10 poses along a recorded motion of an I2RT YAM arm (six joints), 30 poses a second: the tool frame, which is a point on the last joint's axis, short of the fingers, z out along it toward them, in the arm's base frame.
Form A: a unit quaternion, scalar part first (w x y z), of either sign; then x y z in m.
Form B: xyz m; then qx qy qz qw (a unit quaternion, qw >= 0). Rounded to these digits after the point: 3 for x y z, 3 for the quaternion.
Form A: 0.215 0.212 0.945 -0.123 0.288 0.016 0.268
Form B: 0.288 0.016 0.268 0.212 0.945 -0.123 0.215
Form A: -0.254 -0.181 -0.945 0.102 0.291 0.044 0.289
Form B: 0.291 0.044 0.289 0.181 0.945 -0.102 0.254
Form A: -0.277 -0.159 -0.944 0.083 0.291 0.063 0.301
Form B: 0.291 0.063 0.301 0.159 0.944 -0.083 0.277
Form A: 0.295 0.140 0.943 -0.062 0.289 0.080 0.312
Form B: 0.289 0.080 0.312 0.140 0.943 -0.062 0.295
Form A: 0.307 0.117 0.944 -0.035 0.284 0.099 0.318
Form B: 0.284 0.099 0.318 0.117 0.944 -0.035 0.307
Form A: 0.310 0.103 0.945 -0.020 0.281 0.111 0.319
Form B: 0.281 0.111 0.319 0.103 0.945 -0.020 0.310
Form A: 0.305 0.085 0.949 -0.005 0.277 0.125 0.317
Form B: 0.277 0.125 0.317 0.085 0.949 -0.005 0.305
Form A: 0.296 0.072 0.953 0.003 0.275 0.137 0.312
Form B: 0.275 0.137 0.312 0.072 0.953 0.003 0.296
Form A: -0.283 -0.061 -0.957 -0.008 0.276 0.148 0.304
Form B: 0.276 0.148 0.304 0.061 0.957 0.008 0.283
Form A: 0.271 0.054 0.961 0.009 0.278 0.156 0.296
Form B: 0.278 0.156 0.296 0.054 0.961 0.009 0.271
